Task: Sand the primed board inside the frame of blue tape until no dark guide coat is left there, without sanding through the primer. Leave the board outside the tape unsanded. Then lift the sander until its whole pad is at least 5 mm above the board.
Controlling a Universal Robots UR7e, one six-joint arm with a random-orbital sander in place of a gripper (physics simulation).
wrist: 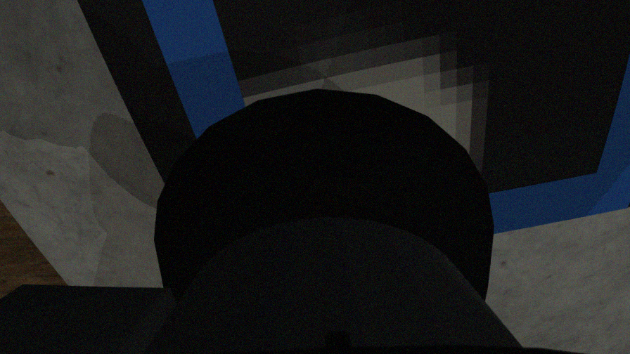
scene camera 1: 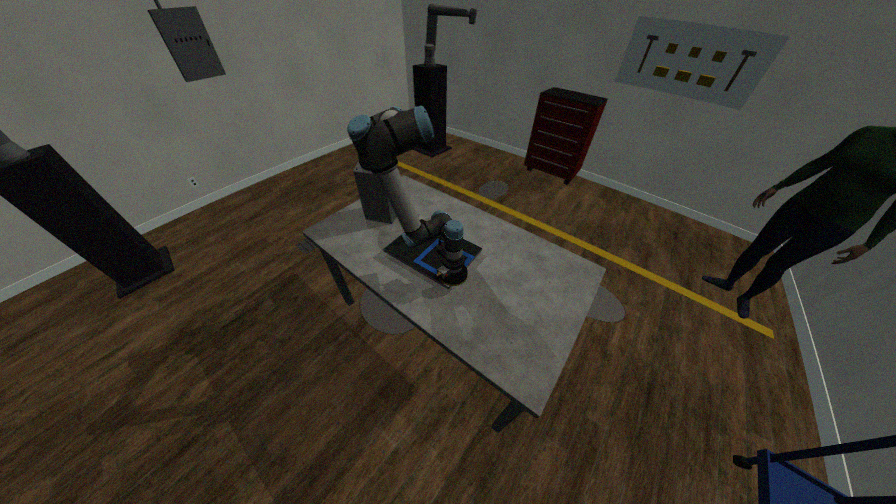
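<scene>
The dark primed board (scene camera 1: pixel 401 248) (wrist: pixel 540 100) lies on the table, with a frame of blue tape (scene camera 1: pixel 426 267) (wrist: pixel 195 50) on it. In the wrist view a pale sanded patch (wrist: pixel 400 85) with stepped grey edges shows inside the tape, just beyond the pad and against the left strip. The coat past it and to its right is dark. My sander (scene camera 1: pixel 452 274) (wrist: pixel 320 150) is over the near end of the board; its round pad hides the near left tape corner and part of the patch. Whether the pad touches the board cannot be told. I have no fingers.
The grey table (scene camera 1: pixel 526 325) carries a grey block (scene camera 1: pixel 374 197) by the arm's base. A person (scene camera 1: pixel 833 188) stands at the right, near the yellow floor line (scene camera 1: pixel 563 235). A red drawer cabinet (scene camera 1: pixel 563 134) stands by the back wall, and part of a blue cart (scene camera 1: pixel 795 481) shows at the lower right.
</scene>
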